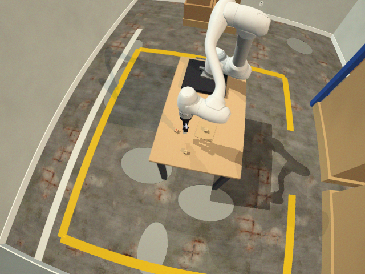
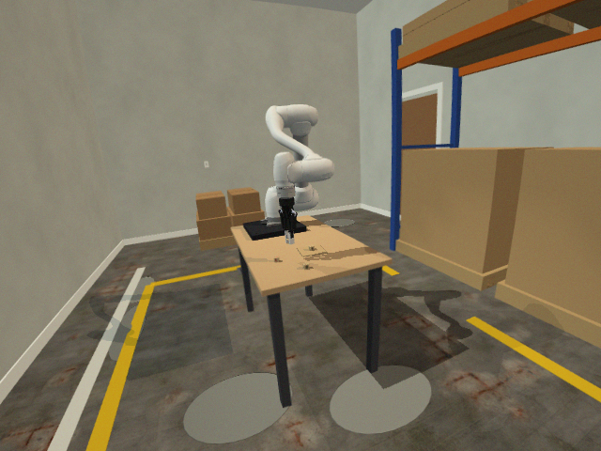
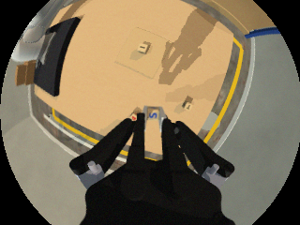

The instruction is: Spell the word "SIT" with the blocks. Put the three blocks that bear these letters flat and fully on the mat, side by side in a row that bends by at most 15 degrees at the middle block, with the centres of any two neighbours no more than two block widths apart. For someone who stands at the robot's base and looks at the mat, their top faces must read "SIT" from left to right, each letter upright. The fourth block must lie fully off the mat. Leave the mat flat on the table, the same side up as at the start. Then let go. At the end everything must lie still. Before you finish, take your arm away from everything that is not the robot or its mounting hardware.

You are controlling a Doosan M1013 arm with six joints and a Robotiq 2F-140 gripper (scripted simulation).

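Now: the tan mat 110 mm behind my hand, 130 mm to the left of it and 130 mm below it. From my hand the other things lie so: tan block 110 mm ahead, 60 mm to the left, 120 mm below.
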